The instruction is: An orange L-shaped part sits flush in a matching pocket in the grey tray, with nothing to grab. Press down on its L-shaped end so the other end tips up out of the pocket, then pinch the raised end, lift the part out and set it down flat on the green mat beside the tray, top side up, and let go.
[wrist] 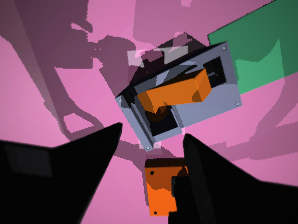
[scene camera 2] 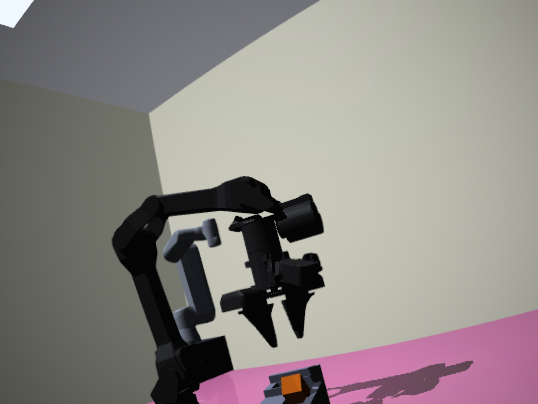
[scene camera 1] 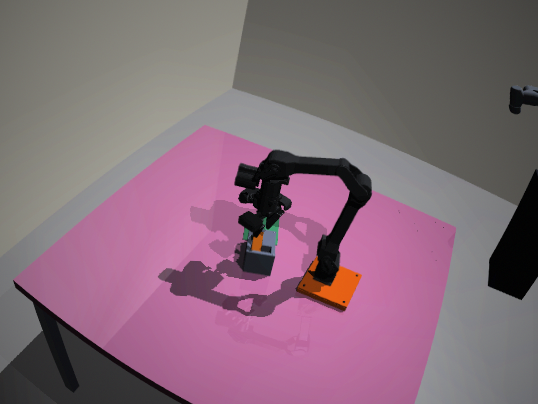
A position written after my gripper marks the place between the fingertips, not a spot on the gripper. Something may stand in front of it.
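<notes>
In scene camera 2 you'd see my gripper (scene camera 2: pixel 287 342), and it's open and holding nothing. The wrist view has my gripper (wrist: pixel 153 132) too, along with an orange L-shaped part (wrist: pixel 193 87). Scene camera 1 gives me another look at my gripper (scene camera 1: pixel 261 233).
</notes>
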